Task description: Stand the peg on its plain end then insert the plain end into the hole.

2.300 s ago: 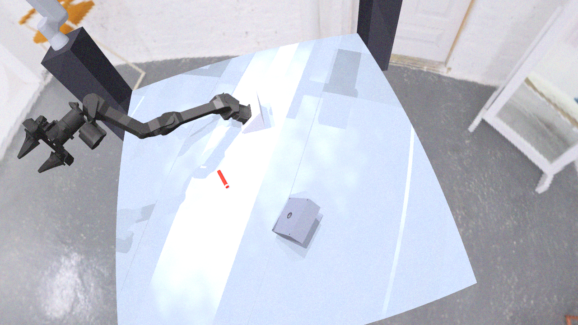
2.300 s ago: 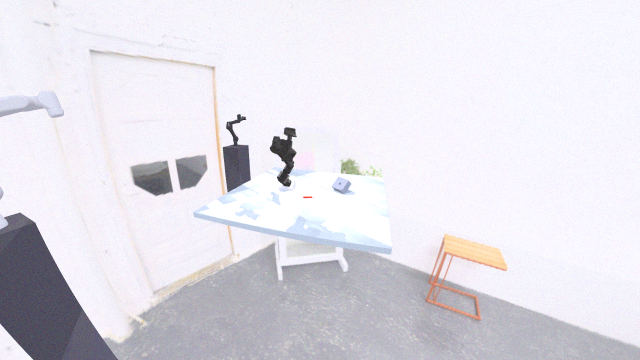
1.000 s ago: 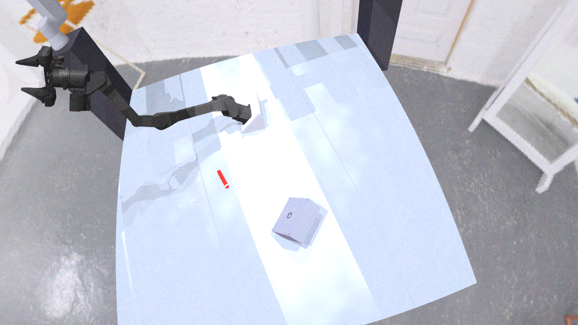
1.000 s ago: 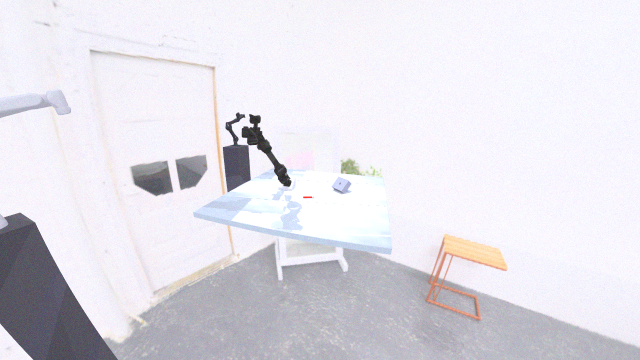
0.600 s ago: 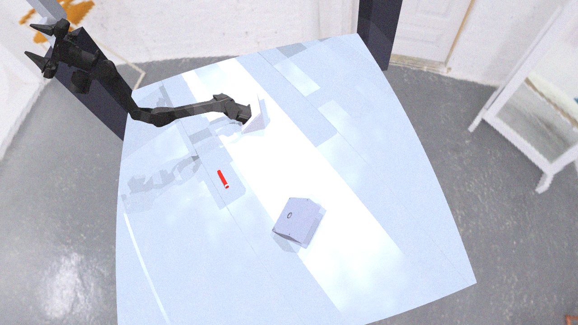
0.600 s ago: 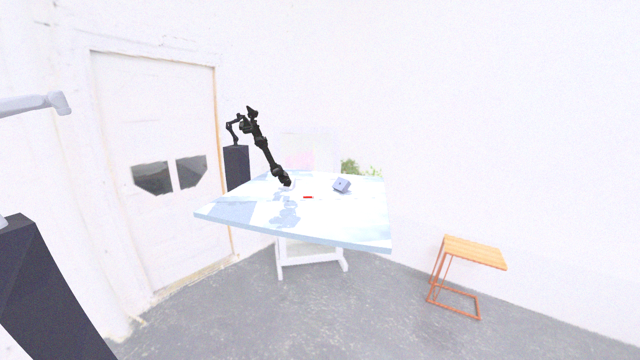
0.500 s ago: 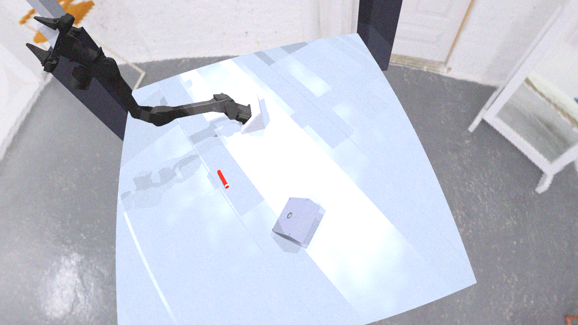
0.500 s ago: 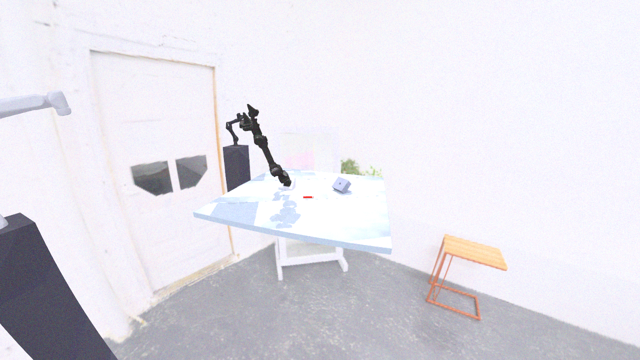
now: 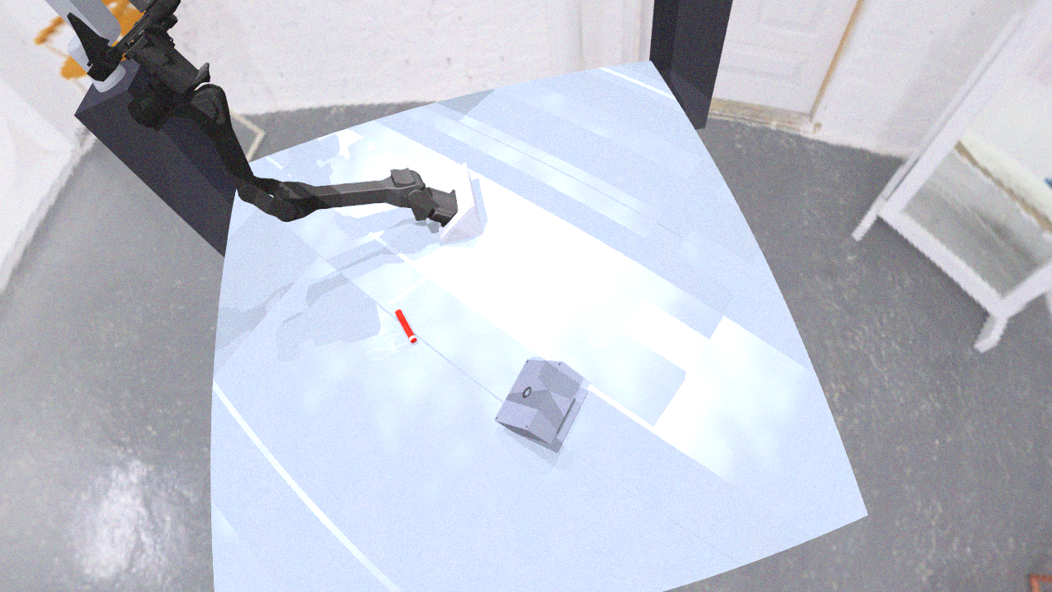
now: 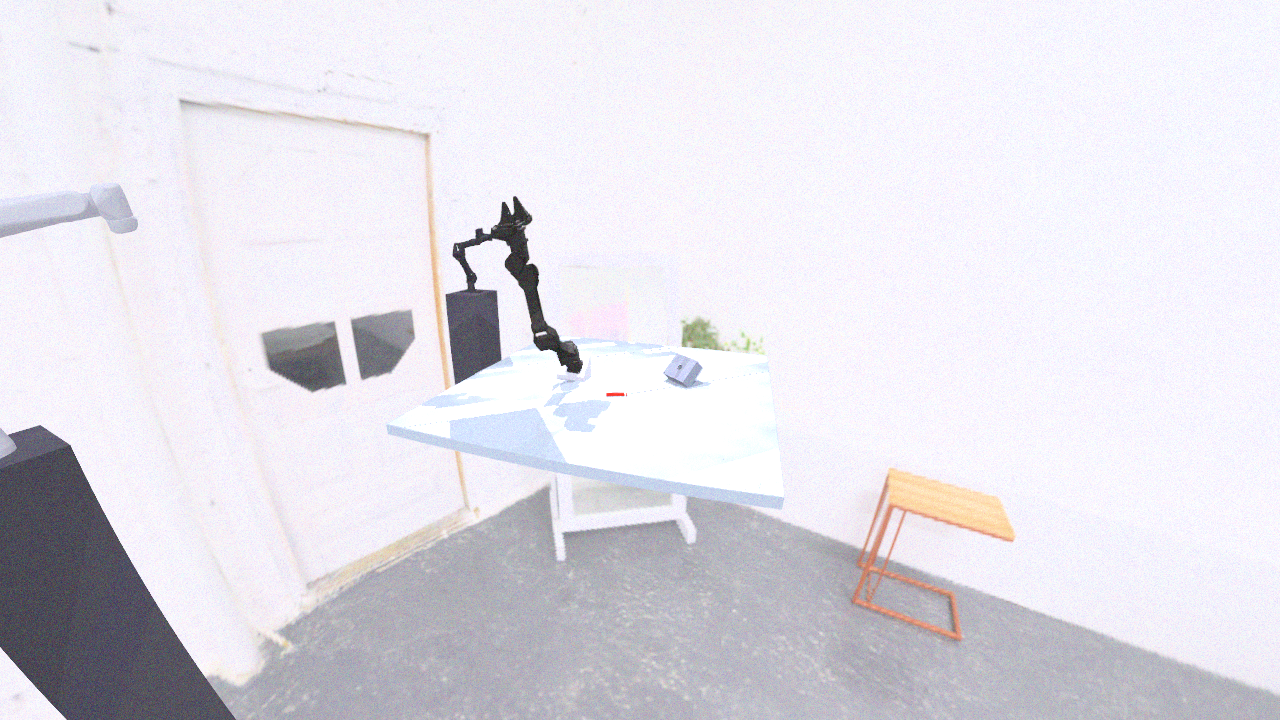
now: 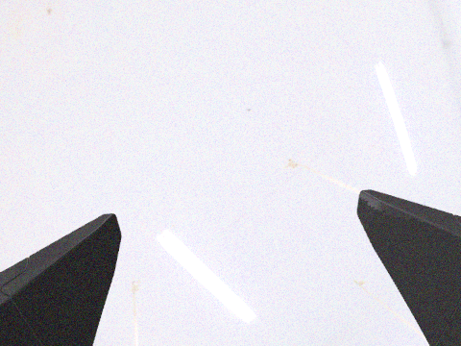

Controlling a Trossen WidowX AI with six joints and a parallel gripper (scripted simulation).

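Now: the red peg 29 cm ahead of my gripper tip, 28 cm to the left of it and 73 cm below it. From my gripper tip the other things lie so: grey sloped panel (50 cm ahead, 51 cm to the left, 68 cm below).
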